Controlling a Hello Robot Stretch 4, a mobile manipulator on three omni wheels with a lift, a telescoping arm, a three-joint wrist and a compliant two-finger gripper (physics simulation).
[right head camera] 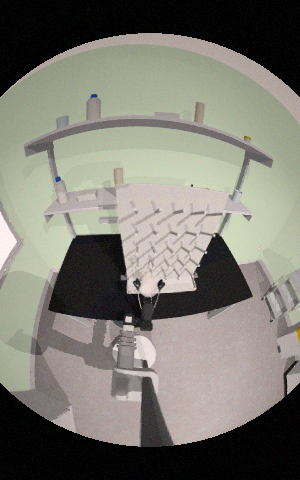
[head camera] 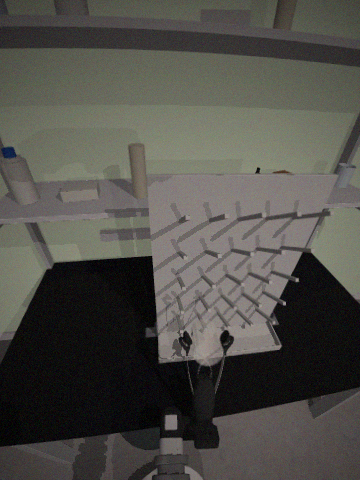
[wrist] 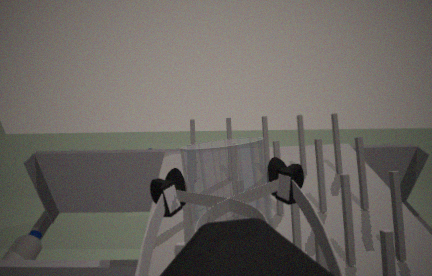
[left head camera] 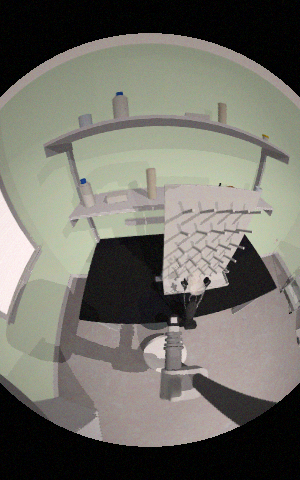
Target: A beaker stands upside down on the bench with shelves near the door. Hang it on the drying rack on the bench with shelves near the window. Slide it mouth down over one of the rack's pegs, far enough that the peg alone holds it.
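Frame: origin at the robot's base, x ahead, y left, z up, level; centimetres.
Seen in the pictures: gripper, fingertip midpoint: [right head camera: 148, 278] [head camera: 206, 331] [wrist: 226, 178] [left head camera: 196, 277]; robot's base at its link origin: [right head camera: 134, 352] [left head camera: 164, 352].
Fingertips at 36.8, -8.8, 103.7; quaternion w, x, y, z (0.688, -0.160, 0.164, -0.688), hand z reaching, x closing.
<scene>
Pixels of each thing's middle, then the offset from my fingertips to it, as dx, dy, dz. "spot": a spot on its surface instead. Level surfaces: height alone.
- clear beaker at the middle of its body: [wrist: 227, 194] [head camera: 205, 341] [right head camera: 148, 283] [left head camera: 194, 282] -0.8, +0.0, -3.2
- lower shelf at its surface level: dz +15.4
- blue-capped bottle at a spot on its surface: [wrist: 25, 247] [head camera: 18, 174] spot: +38.1, +57.6, +25.9
- white box at a spot on its surface: [head camera: 80, 192] spot: +40.4, +40.4, +18.5
- tan cylinder at a spot on its surface: [head camera: 138, 171] spot: +42.2, +20.0, +25.3
- black bench top at its surface level: dz -30.4
The clear beaker [head camera: 207, 350] [left head camera: 196, 286] [right head camera: 148, 288] [wrist: 225, 167] is between the two fingertips of my gripper [head camera: 206, 340] [left head camera: 195, 282] [right head camera: 149, 284] [wrist: 226, 178], which is shut on it. The beaker's rim faces away from the palm, towards the pegs. The white drying rack [head camera: 240, 186] [left head camera: 175, 197] [right head camera: 170, 192] [wrist: 172, 158] stands upright on the black bench. The beaker is in front of the rack's lower left part, over its drip tray in the head view. Pegs show through or behind the glass in the wrist view; whether one is inside the beaker cannot be told.
Several pegs stick out to the right of the gripper. Behind the rack, the lower shelf [head camera: 112, 202] holds a blue-capped bottle [head camera: 20, 180] [wrist: 25, 247], a white box [head camera: 80, 192] and a tan cylinder [head camera: 138, 171]. An upper shelf [head camera: 150, 41] runs above. The black bench top [head camera: 85, 325] extends on both sides.
</scene>
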